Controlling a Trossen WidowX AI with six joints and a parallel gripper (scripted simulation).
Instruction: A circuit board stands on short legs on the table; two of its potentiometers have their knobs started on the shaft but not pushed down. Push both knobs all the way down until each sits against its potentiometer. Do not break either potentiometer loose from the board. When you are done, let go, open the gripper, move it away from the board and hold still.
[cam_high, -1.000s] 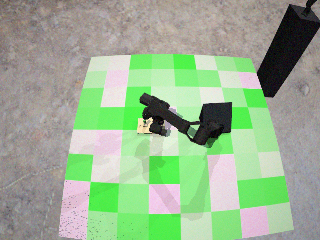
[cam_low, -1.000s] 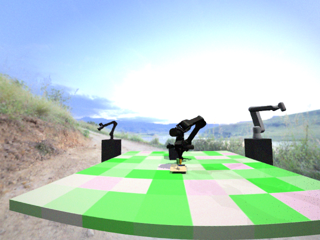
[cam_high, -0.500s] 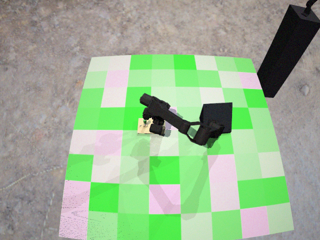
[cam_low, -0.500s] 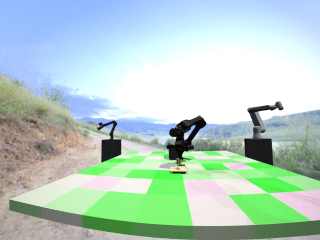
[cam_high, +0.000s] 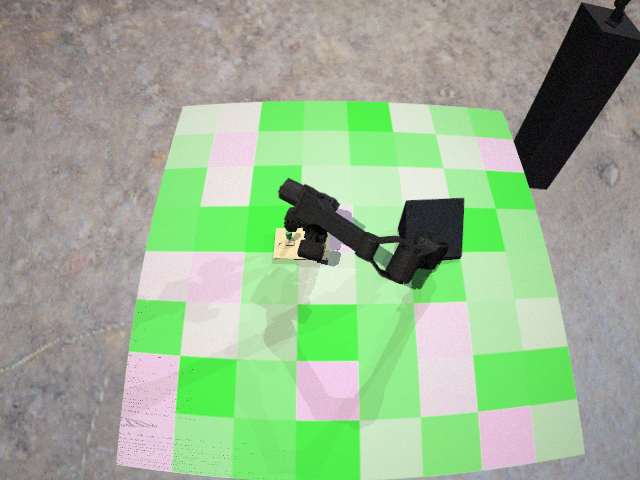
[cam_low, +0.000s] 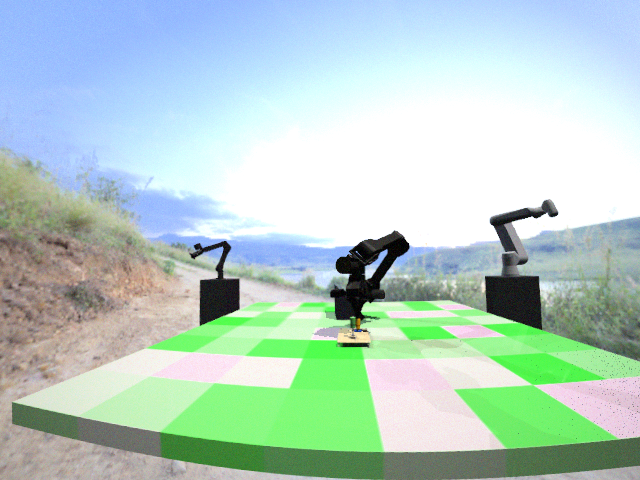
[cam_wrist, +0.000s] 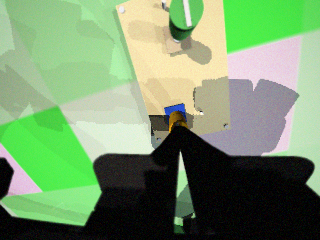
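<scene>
Now: the green knob 80 mm ahead of my gripper tip, 20 mm to the right of it and 10 mm above it. Also, from my gripper tip: orange knob (10 mm below).
</scene>
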